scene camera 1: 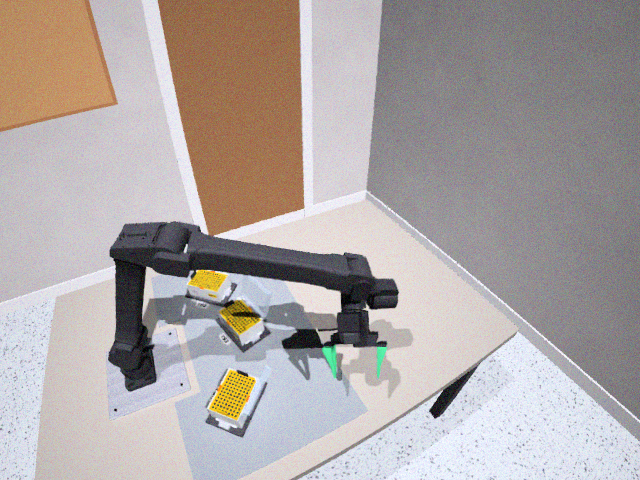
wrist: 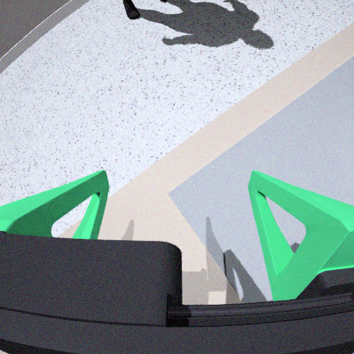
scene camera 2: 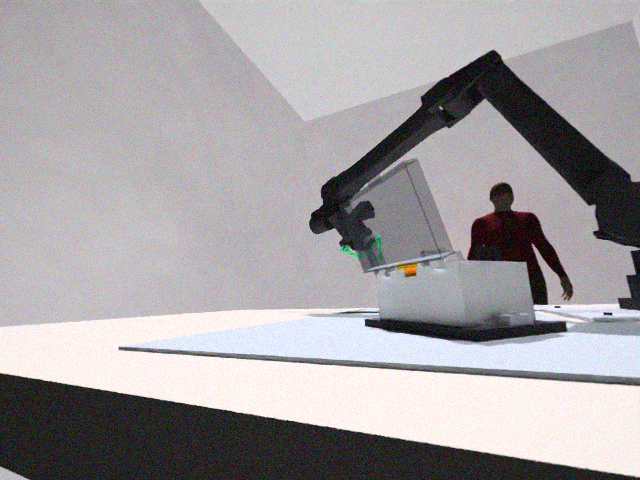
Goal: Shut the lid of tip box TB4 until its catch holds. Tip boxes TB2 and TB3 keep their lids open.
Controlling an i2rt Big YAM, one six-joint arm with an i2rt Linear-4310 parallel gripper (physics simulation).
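Seen in the pictures: gripper, fingertip midpoint: (scene camera 1: 356,377) (scene camera 2: 371,259); arm's base at its link origin: (scene camera 1: 140,369).
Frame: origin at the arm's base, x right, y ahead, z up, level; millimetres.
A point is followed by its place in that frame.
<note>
Three white tip boxes with yellow racks stand on the mat in scene camera 1: one at the back (scene camera 1: 209,285) {z 51, x -192, y 272 mm}, one in the middle (scene camera 1: 241,322) {z 53, x 3, y 325 mm}, one at the front (scene camera 1: 234,396) {z 52, x 214, y 237 mm}. Their labels are too small to read, so I cannot tell which is TB4. The middle box's clear lid (scene camera 1: 254,295) {z 86, x -51, y 390 mm} stands open; the back box's lid is partly hidden by the arm. In scene camera 2, a near box (scene camera 2: 423,297) {z 27, x -260, y 289 mm} has its clear lid (scene camera 2: 413,217) {z 93, x -305, y 286 mm} raised and leaning back. My gripper (scene camera 1: 357,378) {z 147, x 342, y 502 mm} (scene camera 2: 370,258) {z 147, x 342, y 502 mm} (wrist: 178,178) is open and empty, above the table, right of the boxes in scene camera 1.
The grey-blue mat (scene camera 1: 310,413) {z -5, x 315, y 396 mm} (scene camera 2: 258,341) {z -4, x -345, y 414 mm} (wrist: 300,125) lies on the beige table (scene camera 1: 423,351) {z -8, x 311, y 775 mm}. The arm reaches over the back of the mat from its base plate (scene camera 1: 165,397) {z -1, x 115, y 58 mm}. A person in red (scene camera 2: 501,237) stands behind the table. The table edge and speckled floor (wrist: 125,100) show in the wrist view.
</note>
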